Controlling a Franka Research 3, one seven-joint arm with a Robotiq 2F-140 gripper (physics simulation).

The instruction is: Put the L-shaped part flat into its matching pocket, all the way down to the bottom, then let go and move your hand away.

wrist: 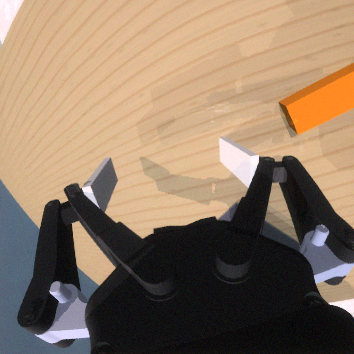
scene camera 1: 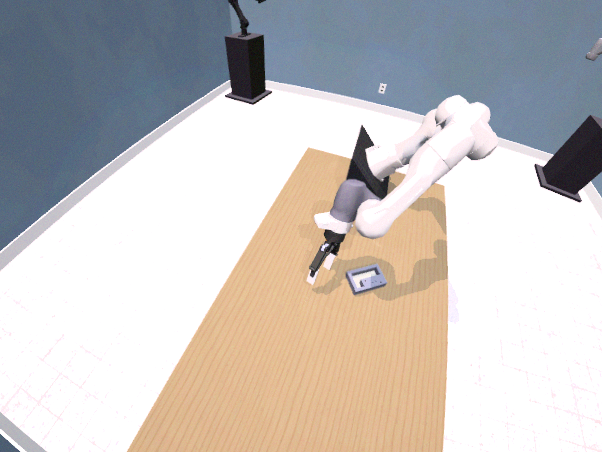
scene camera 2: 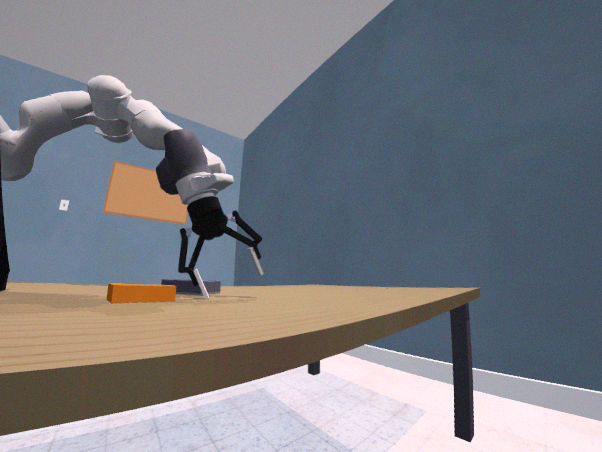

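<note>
The orange L-shaped part [scene camera 2: 142, 293] [wrist: 325, 105] lies low on the table; its whole outline does not show. It does not show in scene camera 1, where the arm stands in the way. The blue-grey pocket tray [scene camera 1: 371, 287] [scene camera 2: 215, 287] sits on the table, with a pale-floored pocket beside a raised block. My gripper [scene camera 1: 320, 270] [scene camera 2: 229, 274] [wrist: 166, 158] is wide open and empty, tilted, a little above the table. In the wrist view the part is beyond the right finger. In scene camera 1 the tray is right of the fingers.
The wooden table [scene camera 1: 310, 375] [scene camera 2: 350, 312] has a long edge left of the gripper in scene camera 1. A black upright panel [scene camera 1: 361, 160] stands by the arm at the table's far end. Dark pedestals [scene camera 1: 246, 65] [scene camera 1: 575, 160] stand on the floor away from the table.
</note>
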